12 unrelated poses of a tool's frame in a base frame.
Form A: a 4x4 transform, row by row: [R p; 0 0 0 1], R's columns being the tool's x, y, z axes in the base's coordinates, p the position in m. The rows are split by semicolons.
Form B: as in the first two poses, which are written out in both.
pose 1, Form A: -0.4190 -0.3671 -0.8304 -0.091; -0.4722 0.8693 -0.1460 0.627; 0.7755 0.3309 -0.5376 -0.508; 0 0 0 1
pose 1, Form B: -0.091 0.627 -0.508 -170.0 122.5 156.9
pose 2, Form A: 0.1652 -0.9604 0.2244 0.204; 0.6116 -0.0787 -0.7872 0.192; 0.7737 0.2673 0.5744 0.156; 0 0 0 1
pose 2, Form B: 0.204 0.192 0.156 -74.1 54.9 160.9
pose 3, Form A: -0.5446 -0.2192 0.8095 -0.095; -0.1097 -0.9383 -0.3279 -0.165; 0.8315 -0.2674 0.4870 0.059; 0 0 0 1
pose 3, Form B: -0.095 -0.165 0.059 -22.1 60.9 -162.2
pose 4, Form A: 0.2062 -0.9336 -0.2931 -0.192; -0.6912 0.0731 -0.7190 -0.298; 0.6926 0.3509 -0.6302 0.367; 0 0 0 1
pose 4, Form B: -0.192 -0.298 0.367 -112.2 129.1 153.1
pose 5, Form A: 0.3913 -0.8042 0.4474 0.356; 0.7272 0.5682 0.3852 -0.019; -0.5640 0.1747 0.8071 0.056; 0 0 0 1
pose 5, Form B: 0.356 -0.019 0.056 40.7 36.2 17.2
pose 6, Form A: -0.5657 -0.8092 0.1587 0.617; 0.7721 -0.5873 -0.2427 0.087; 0.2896 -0.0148 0.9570 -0.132; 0 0 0 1
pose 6, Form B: 0.617 0.087 -0.132 -56.8 16.9 -177.1
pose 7, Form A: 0.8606 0.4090 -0.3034 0.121; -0.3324 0.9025 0.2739 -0.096; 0.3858 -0.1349 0.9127 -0.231; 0 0 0 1
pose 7, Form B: 0.121 -0.096 -0.231 137.9 24.1 -160.7
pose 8, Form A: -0.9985 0.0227 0.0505 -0.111; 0.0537 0.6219 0.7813 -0.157; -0.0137 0.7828 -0.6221 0.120; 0 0 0 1
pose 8, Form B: -0.111 -0.157 0.120 86.3 128.5 89.0
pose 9, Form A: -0.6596 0.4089 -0.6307 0.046; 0.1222 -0.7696 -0.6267 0.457; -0.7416 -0.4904 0.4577 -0.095; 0 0 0 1
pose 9, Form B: 0.046 0.457 -0.095 -135.2 62.8 -33.5
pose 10, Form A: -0.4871 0.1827 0.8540 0.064; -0.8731 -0.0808 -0.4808 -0.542; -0.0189 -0.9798 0.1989 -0.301; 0 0 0 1
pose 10, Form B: 0.064 -0.542 -0.301 -29.4 78.5 -88.9
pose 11, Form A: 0.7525 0.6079 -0.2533 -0.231; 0.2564 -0.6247 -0.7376 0.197; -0.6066 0.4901 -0.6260 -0.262; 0 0 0 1
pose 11, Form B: -0.231 0.197 -0.262 -109.0 128.8 38.9
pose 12, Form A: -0.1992 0.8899 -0.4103 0.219; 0.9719 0.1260 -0.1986 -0.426; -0.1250 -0.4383 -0.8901 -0.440; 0 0 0 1
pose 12, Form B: 0.219 -0.426 -0.440 -154.2 152.9 -74.1
